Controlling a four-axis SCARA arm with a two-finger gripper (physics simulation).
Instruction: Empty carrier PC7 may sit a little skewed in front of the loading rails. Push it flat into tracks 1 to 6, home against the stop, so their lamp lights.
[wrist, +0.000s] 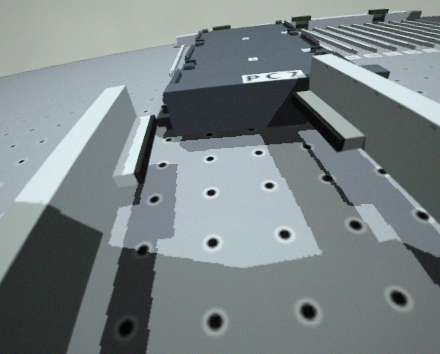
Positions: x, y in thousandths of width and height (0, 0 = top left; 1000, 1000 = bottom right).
Labels:
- my gripper: 506, 258
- carrier PC7: 551, 222

